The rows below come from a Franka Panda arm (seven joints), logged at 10 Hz.
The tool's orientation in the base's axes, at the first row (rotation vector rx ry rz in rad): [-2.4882 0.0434 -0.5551]
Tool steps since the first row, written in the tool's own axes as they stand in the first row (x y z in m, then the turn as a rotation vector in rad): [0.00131 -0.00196 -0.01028 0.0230 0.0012 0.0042]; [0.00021 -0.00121 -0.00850 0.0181 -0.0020 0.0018]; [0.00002 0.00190 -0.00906 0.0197 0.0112 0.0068]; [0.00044 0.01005 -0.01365 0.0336 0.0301 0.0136]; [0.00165 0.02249 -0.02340 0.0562 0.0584 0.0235]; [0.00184 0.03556 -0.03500 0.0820 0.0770 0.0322]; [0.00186 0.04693 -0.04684 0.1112 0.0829 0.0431]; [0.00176 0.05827 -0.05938 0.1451 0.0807 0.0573]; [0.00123 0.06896 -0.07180 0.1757 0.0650 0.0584]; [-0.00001 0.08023 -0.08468 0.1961 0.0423 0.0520]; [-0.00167 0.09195 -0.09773 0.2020 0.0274 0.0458]
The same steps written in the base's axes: [-0.00308 -0.00410 0.00922 0.0228 -0.0022 0.0049]; [-0.00330 -0.00360 0.00706 0.0171 -0.0001 0.0066]; [-0.00342 -0.00645 0.00569 0.0217 -0.0086 -0.0038]; [-0.00412 -0.01574 0.00477 0.0388 -0.0228 -0.0140]; [-0.00577 -0.03148 0.00562 0.0660 -0.0443 -0.0283]; [-0.00902 -0.04859 0.00711 0.0947 -0.0590 -0.0353]; [-0.01268 -0.06439 0.00965 0.1262 -0.0625 -0.0356]; [-0.01674 -0.08052 0.01268 0.1626 -0.0582 -0.0320]; [-0.02119 -0.09598 0.01581 0.1895 -0.0492 -0.0126]; [-0.02643 -0.11207 0.01870 0.2035 -0.0369 0.0124]; [-0.03207 -0.12855 0.02131 0.2051 -0.0288 0.0275]
